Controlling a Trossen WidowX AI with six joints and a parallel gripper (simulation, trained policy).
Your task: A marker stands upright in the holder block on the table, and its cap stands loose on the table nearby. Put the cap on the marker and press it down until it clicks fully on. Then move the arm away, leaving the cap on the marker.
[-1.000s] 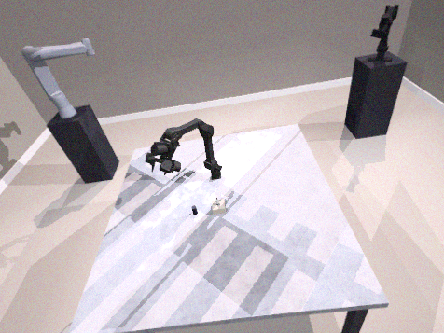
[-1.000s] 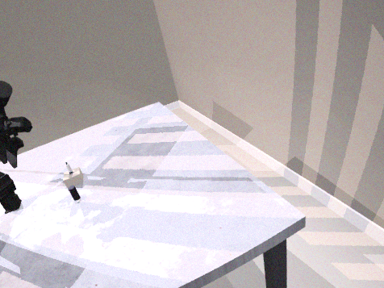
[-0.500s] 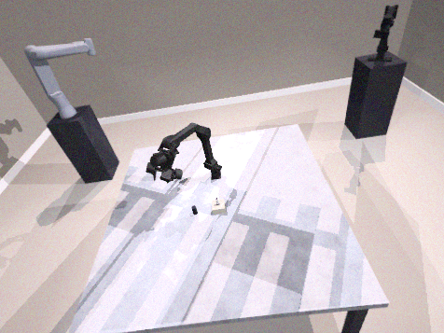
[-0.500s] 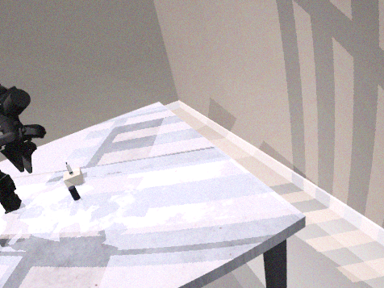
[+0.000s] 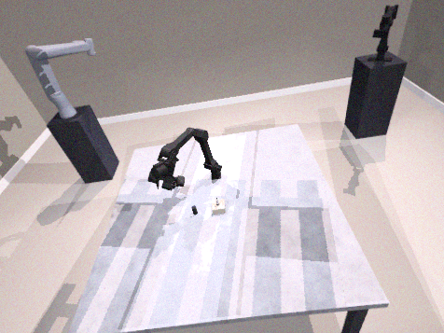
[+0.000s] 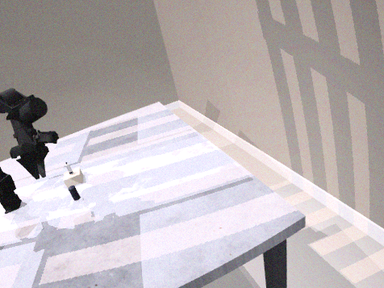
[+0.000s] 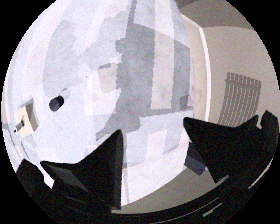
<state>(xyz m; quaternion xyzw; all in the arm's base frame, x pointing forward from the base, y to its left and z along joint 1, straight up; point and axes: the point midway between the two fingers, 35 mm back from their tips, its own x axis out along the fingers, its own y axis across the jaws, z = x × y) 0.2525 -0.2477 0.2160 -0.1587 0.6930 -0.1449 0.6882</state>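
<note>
Now: the dark cap 30 mm ahead of my gripper tip, 130 mm to the left of it and 160 mm below it. From my gripper tip the other things lie so: pale holder block 30 mm ahead, 270 mm to the left, 170 mm below.
</note>
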